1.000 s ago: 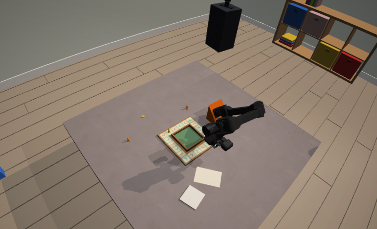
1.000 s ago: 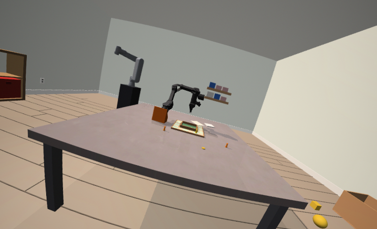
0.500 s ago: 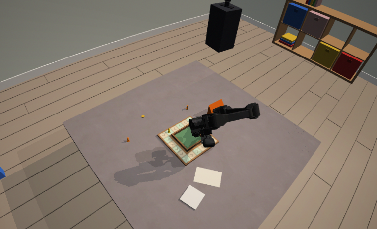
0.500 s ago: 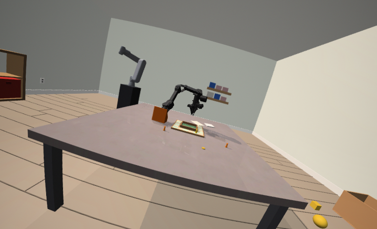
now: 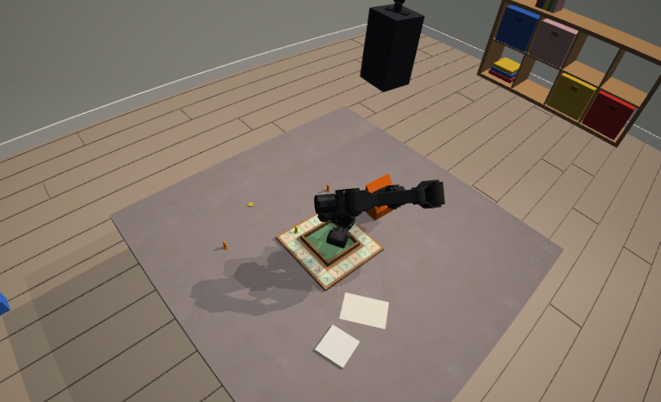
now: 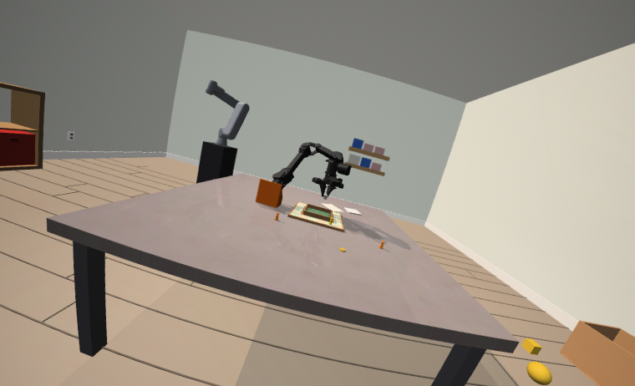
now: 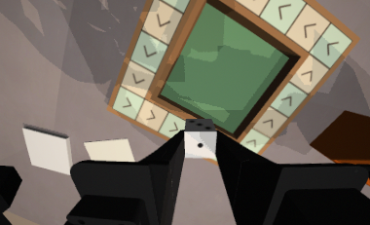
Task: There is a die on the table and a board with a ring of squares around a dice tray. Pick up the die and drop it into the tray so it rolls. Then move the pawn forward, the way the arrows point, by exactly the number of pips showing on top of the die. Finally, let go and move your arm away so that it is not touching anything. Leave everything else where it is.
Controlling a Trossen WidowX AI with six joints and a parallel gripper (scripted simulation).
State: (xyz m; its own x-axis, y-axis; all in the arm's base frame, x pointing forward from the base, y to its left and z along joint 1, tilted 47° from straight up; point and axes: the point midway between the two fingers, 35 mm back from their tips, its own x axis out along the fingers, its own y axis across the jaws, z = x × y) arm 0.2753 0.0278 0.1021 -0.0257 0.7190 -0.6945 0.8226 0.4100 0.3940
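My gripper tip is 170 mm to the left of the yellow pawn, 80 mm above it and 70 mm short of it. The rest, counted from my gripper tip: green dice tray: 100 mm below, 60 mm to the right, 10 mm behind; then white die: right at my gripper tip.
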